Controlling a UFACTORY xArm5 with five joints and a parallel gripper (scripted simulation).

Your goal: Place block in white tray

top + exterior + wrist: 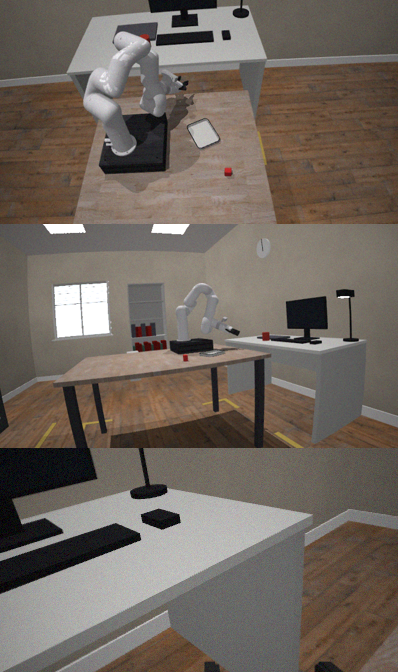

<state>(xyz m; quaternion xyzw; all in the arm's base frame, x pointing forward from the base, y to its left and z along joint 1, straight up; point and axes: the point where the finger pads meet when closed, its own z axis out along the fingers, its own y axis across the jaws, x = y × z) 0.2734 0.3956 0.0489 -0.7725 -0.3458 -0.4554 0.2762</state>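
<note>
Right now my hand is 230 mm short of the red block, 510 mm to the left of it and 120 mm above it. From my hand the other things lie so: white tray (110 mm ahead, 280 mm to the right, 120 mm below).
</note>
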